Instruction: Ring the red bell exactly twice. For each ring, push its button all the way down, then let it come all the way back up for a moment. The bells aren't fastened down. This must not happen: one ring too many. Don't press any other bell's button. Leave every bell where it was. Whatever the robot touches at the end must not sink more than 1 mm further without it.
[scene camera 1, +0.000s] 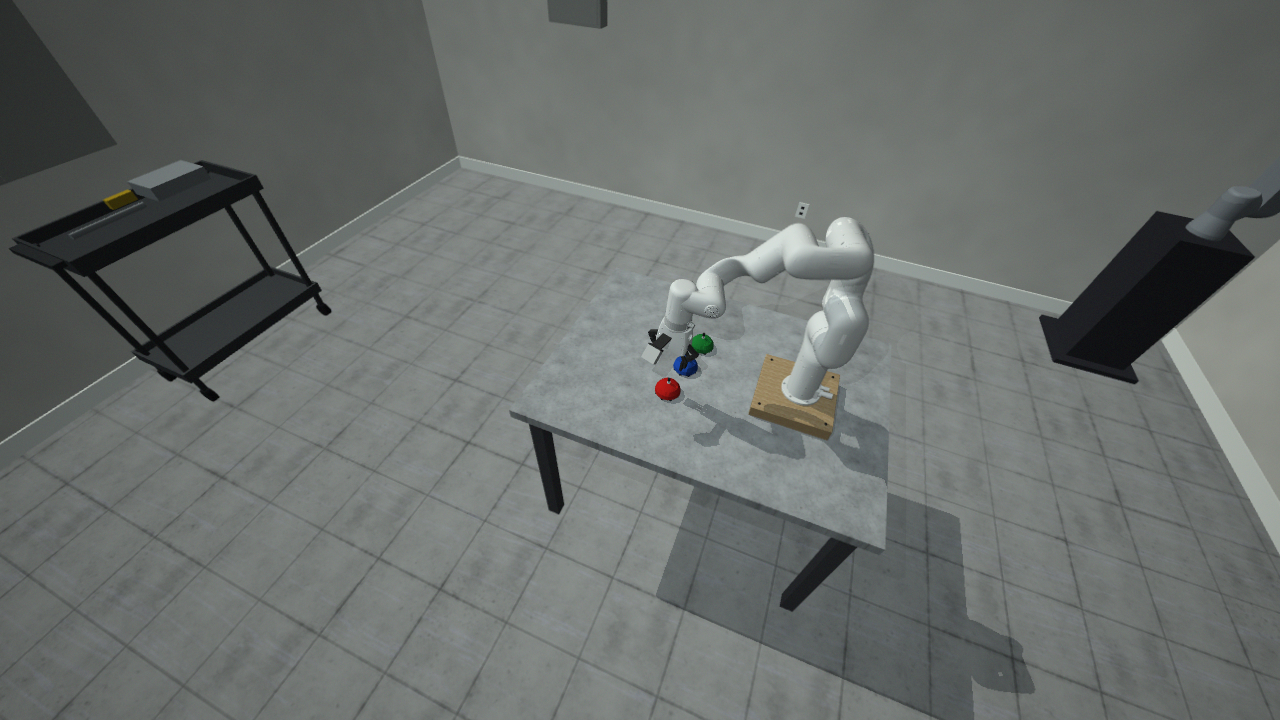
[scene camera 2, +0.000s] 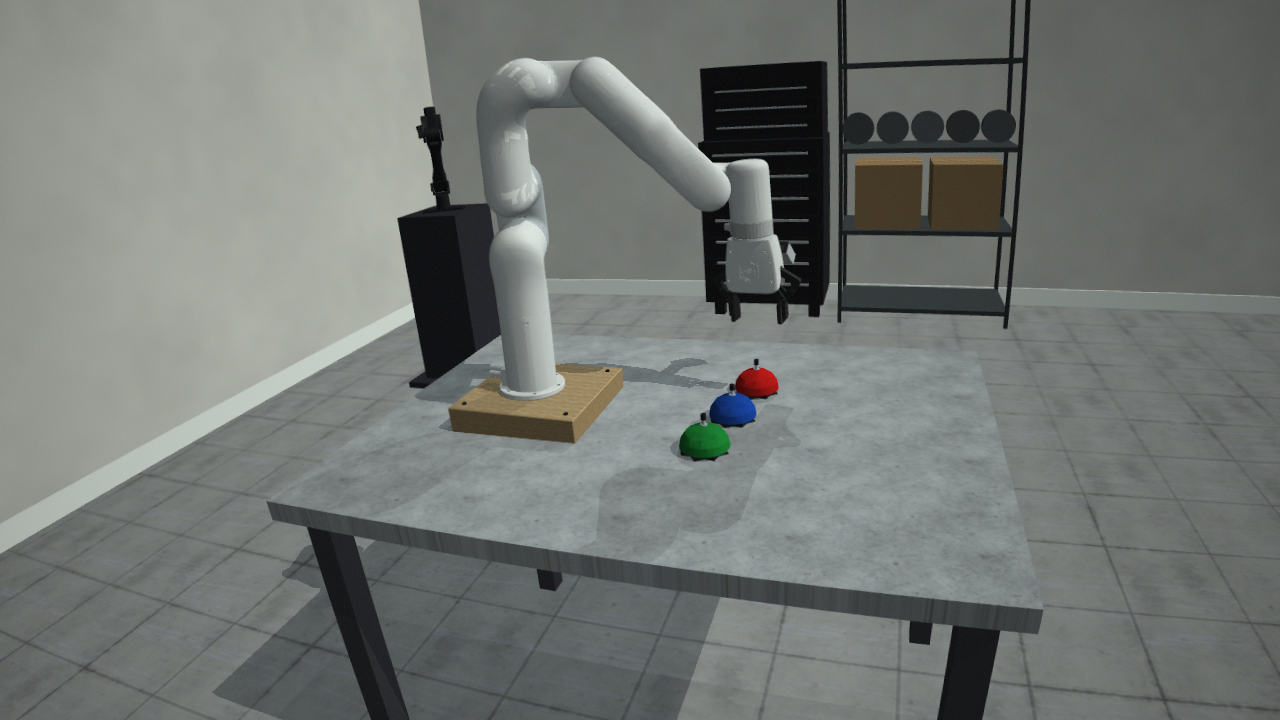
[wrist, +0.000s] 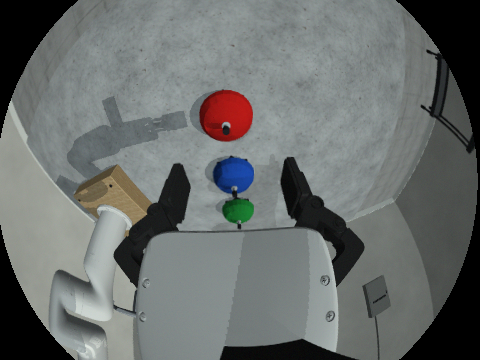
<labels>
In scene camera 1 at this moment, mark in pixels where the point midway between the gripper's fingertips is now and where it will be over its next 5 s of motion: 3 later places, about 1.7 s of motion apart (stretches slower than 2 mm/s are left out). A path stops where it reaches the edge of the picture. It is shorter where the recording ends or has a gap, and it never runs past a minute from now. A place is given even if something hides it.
My gripper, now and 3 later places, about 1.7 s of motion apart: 669, 361; 670, 369; 669, 379; 669, 377
</labels>
